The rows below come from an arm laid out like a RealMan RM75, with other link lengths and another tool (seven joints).
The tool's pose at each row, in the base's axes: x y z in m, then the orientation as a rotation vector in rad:
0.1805, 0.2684, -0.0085, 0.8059, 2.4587, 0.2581
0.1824, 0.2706, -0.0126, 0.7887, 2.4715, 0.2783
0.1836, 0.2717, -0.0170, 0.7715, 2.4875, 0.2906
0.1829, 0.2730, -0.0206, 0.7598, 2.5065, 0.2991
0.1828, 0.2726, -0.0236, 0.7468, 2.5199, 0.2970
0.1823, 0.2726, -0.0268, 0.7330, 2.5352, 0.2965
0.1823, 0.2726, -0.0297, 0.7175, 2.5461, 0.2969
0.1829, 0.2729, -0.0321, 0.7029, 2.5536, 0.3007
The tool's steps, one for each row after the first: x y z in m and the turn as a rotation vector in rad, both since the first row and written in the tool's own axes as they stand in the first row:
0.0018, 0.0013, 0.0045, -0.0139, 0.0150, -0.0097
0.0035, 0.0013, 0.0089, -0.0215, 0.0307, -0.0214
0.0063, 0.0008, 0.0115, -0.0242, 0.0489, -0.0304
0.0074, -0.0005, 0.0140, -0.0221, 0.0587, -0.0417
0.0091, -0.0019, 0.0164, -0.0207, 0.0706, -0.0533
0.0104, -0.0028, 0.0188, -0.0216, 0.0786, -0.0654
0.0112, -0.0031, 0.0212, -0.0255, 0.0847, -0.0756

